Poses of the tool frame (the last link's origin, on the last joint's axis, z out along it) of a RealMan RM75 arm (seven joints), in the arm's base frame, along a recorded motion.
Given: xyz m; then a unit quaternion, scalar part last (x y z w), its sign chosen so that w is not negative.
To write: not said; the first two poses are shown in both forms.
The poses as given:
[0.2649 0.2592 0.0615 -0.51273 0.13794 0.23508 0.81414]
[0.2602 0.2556 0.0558 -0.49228 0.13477 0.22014 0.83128]
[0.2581 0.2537 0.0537 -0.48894 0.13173 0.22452 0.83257]
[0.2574 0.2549 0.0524 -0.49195 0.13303 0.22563 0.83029]
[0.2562 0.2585 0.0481 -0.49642 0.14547 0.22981 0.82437]
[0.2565 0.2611 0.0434 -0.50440 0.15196 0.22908 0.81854]
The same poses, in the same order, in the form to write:
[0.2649 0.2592 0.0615 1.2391 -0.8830 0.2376 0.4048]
[0.2602 0.2556 0.0558 1.1788 -0.8856 0.2425 0.3960]
[0.2581 0.2537 0.0537 1.1741 -0.8827 0.2378 0.4053]
[0.2574 0.2549 0.0524 1.1823 -0.8827 0.2387 0.4048]
[0.2562 0.2585 0.0481 1.2034 -0.8770 0.2570 0.4060]
[0.2565 0.2611 0.0434 1.2239 -0.8781 0.2645 0.3988]

